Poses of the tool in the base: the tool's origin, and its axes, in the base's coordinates. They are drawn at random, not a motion.
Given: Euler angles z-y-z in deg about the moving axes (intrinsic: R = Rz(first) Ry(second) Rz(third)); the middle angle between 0 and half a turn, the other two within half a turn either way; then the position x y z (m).
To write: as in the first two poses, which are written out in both.
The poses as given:
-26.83 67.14 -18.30 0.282 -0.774 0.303
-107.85 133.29 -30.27 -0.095 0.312 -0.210
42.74 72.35 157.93 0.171 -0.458 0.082
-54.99 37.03 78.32 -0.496 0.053 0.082
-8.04 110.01 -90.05 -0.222 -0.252 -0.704
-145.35 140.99 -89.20 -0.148 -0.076 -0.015
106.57 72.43 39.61 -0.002 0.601 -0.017
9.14 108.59 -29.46 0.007 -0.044 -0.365
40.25 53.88 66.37 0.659 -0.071 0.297
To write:
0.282 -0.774 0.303 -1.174 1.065 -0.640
-0.095 0.312 -0.210 1.964 0.680 -2.650
0.171 -0.458 0.082 2.959 -1.082 0.868
-0.496 0.053 0.082 0.447 0.122 0.636
-0.222 -0.252 -0.704 -1.711 -0.001 -1.920
-0.148 -0.076 -0.015 2.165 0.009 -2.461
-0.002 0.601 -0.017 3.081 0.825 1.110
0.007 -0.044 -0.365 -1.925 0.971 -2.171
0.659 -0.071 0.297 2.021 0.330 0.898

